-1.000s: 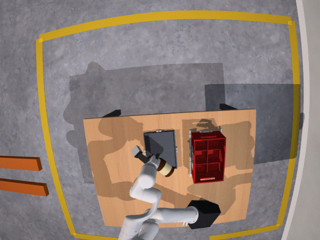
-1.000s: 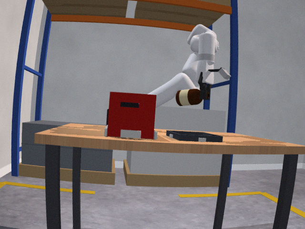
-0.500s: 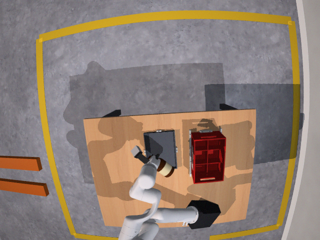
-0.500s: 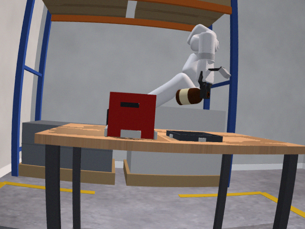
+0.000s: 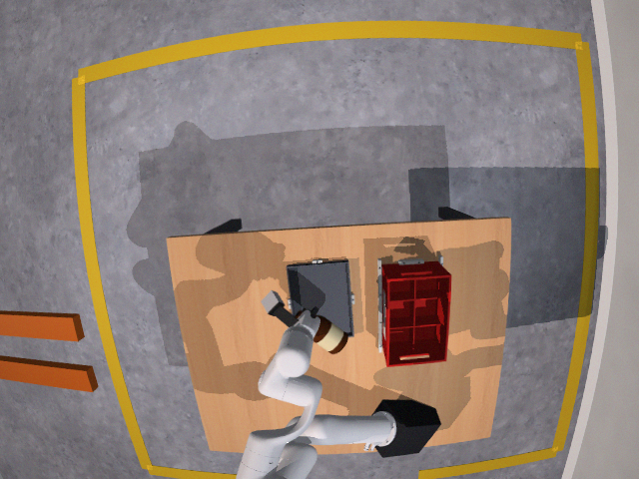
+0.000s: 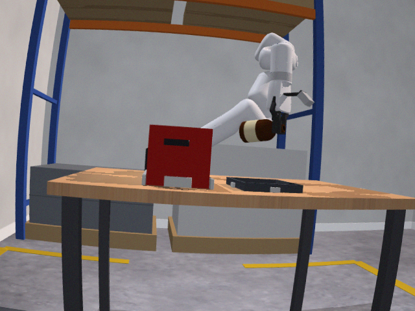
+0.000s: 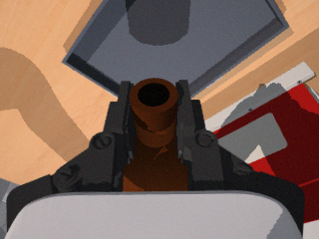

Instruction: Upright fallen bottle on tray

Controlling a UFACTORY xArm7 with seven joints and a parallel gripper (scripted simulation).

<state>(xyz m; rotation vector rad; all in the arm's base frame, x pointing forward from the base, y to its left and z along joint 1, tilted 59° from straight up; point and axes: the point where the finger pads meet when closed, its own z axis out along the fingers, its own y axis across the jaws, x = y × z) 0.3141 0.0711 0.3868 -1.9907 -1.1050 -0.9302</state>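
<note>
My gripper is now 2 cm past the brown bottle, 5 cm to the left of it and 1 cm above it. Also, from my hand: dark grey tray 4 cm to the right, 19 cm below; red crate 7 cm ahead, 32 cm to the right, 12 cm below.
</note>
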